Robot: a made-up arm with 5 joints. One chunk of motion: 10 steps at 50 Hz.
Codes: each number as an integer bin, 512 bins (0 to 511) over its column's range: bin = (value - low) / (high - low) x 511, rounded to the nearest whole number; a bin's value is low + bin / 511 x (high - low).
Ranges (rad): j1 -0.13..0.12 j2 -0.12..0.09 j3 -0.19..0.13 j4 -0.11..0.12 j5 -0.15..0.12
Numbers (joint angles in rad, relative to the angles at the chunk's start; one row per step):
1: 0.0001 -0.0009 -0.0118 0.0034 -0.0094
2: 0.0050 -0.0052 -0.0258 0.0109 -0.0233
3: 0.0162 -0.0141 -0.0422 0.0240 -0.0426
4: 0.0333 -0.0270 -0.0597 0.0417 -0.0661
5: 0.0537 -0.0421 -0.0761 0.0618 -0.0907
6: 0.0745 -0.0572 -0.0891 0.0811 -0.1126
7: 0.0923 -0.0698 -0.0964 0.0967 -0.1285
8: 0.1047 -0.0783 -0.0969 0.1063 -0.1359
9: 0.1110 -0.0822 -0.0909 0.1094 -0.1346
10: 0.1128 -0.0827 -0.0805 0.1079 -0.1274
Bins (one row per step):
1: 266 290 285 252 266
2: 276 279 262 269 240
3: 299 258 236 298 203
4: 334 226 208 337 159
5: 375 190 182 382 112
6: 418 153 161 425 71
7: 454 122 149 459 41
8: 480 101 149 481 27
9: 493 92 158 487 29
10: 496 91 175 484 43

